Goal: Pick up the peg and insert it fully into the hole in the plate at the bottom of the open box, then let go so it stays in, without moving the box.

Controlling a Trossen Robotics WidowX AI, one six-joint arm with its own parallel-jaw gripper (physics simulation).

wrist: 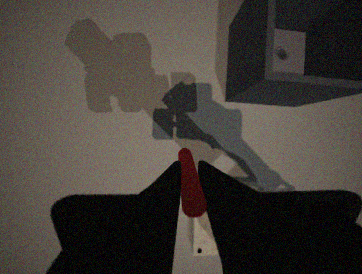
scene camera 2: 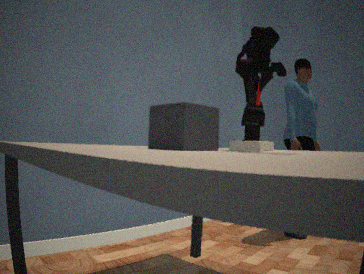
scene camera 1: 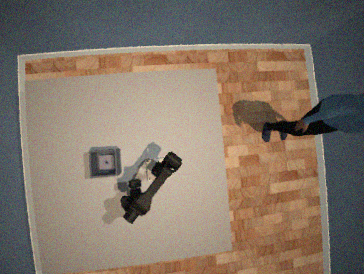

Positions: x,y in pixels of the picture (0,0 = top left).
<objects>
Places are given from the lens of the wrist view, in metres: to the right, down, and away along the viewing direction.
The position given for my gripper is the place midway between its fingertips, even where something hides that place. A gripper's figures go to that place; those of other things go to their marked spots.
my gripper (wrist: 189,166): 0.01, 0.02, 0.11
red peg (wrist: 194,204): 0.01, 0.04, 0.08
pale plate (wrist: 289,46): 0.20, -0.16, 0.27
The marked spots on the red peg and the pale plate are 0.33 m apart.
</objects>
